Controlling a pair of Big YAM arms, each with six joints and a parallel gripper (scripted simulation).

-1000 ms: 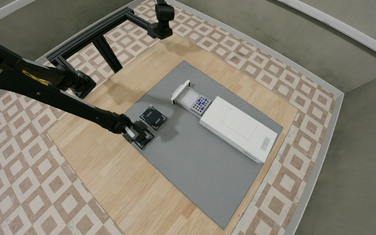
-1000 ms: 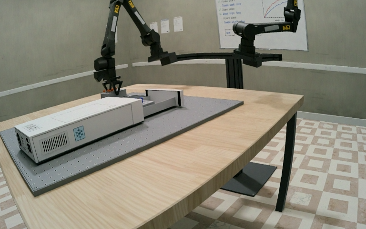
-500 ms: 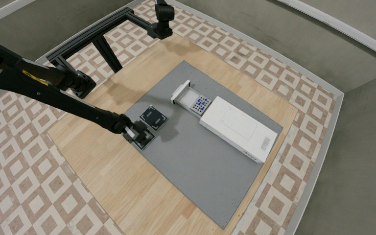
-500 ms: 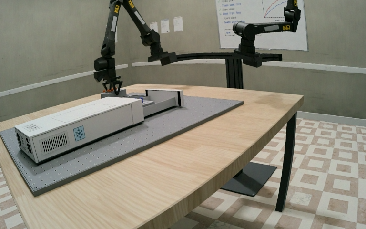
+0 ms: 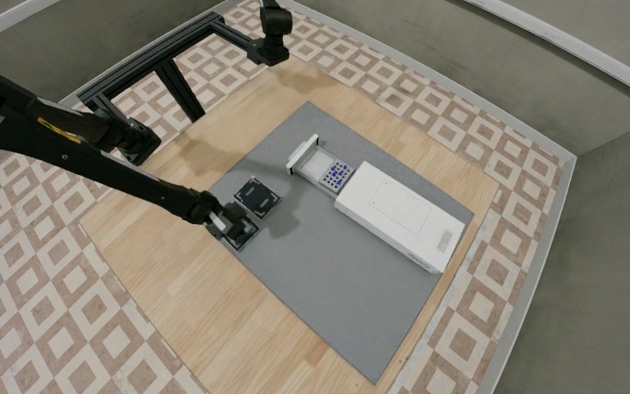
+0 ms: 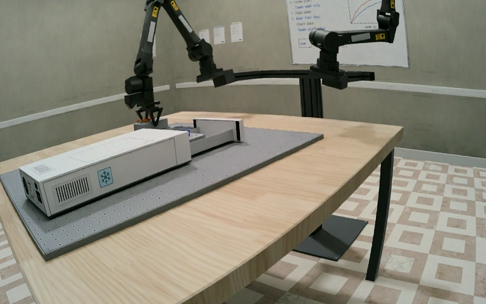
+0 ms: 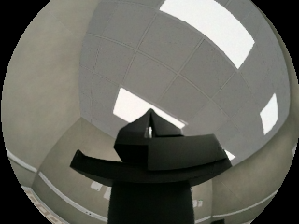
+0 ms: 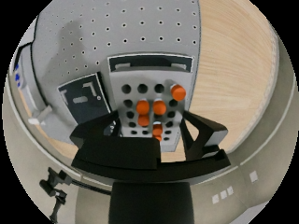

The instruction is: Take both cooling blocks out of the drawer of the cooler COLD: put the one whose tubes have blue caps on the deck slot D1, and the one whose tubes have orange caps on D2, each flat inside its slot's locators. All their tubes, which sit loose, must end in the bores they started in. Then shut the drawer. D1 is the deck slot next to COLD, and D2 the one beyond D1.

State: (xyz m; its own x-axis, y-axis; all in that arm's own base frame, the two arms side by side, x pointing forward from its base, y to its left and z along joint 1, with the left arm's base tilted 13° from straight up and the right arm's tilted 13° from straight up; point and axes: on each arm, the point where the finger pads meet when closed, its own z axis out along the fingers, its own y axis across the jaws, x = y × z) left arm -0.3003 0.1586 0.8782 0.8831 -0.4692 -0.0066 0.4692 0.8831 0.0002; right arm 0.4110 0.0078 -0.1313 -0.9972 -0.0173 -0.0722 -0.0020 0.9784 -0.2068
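Note:
Now: right hand 3 cm above the dark deck slot D2. The rest, counted from my right hand: dark deck slot D1 (3 cm behind, 14 cm to the left, 3 cm below); then white cooler (26 cm ahead, 42 cm to the left).

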